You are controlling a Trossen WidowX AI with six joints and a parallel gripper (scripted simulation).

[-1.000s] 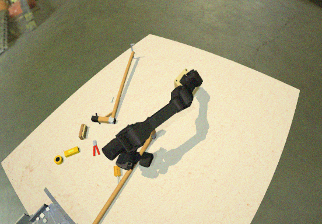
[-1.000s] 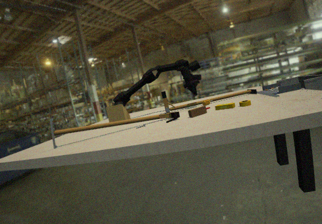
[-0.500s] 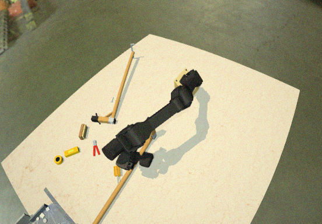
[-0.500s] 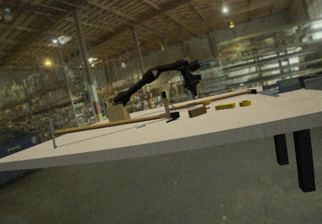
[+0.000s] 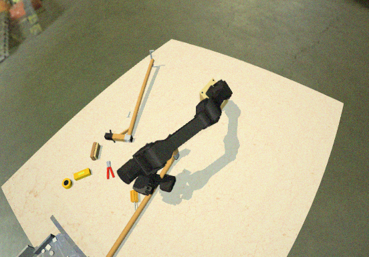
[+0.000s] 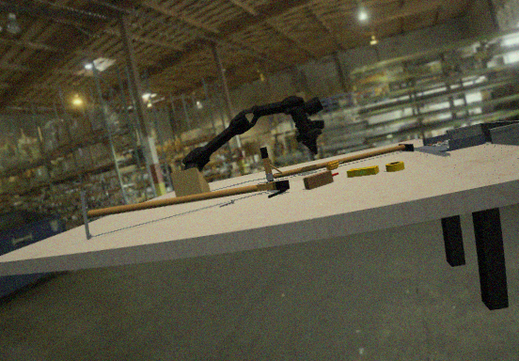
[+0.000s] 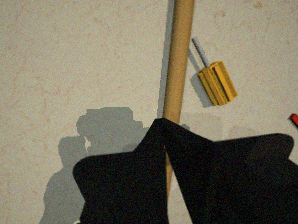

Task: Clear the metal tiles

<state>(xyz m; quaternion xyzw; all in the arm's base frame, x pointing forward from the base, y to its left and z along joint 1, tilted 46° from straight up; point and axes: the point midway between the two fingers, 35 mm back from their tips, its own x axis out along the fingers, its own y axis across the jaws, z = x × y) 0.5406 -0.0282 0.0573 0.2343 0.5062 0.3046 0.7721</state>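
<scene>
My gripper tip is 5 cm short of the screwdriver, 7 cm to the left of it and 5 cm above it. Also, from my gripper tip: yellow tape roll: 18 cm ahead, 41 cm to the right, 6 cm below; then yellow level: 9 cm ahead, 37 cm to the right, 5 cm below; then wooden block: 4 cm behind, 39 cm to the right, 5 cm below.
</scene>
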